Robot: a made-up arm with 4 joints.
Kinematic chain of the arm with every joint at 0, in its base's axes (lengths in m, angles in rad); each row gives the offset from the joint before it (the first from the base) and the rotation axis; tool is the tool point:
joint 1: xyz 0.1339 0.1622 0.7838 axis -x
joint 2: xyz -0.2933 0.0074 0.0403 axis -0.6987 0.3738 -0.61
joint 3: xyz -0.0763 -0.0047 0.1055 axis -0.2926 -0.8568 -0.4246
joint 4: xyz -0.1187 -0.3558 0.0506 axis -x
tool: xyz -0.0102 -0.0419 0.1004
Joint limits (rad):
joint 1: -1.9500..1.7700
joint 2: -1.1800..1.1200
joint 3: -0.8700..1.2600
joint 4: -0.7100..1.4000
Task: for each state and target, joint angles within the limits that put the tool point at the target. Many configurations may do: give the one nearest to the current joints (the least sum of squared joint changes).
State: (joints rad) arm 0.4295 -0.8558 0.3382 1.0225
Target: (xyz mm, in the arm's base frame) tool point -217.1 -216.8 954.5
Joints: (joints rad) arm 0.5216 -0.9587 0.1886 1.1070
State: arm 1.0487 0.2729 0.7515 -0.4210
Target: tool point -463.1 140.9 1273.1
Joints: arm 0.3573 0.5857 0.1880 -0.6020
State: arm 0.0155 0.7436 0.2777 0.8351
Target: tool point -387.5 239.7 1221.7
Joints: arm 0.0581 0.8344 0.2523 0.8029
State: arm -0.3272 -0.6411 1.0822 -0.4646
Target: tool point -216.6 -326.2 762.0
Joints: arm 0.2710 -1.0913 0.4940 0.2847
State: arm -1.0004 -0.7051 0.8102 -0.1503
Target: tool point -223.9 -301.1 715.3
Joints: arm -0.2270 -0.7508 0.0562 0.5832
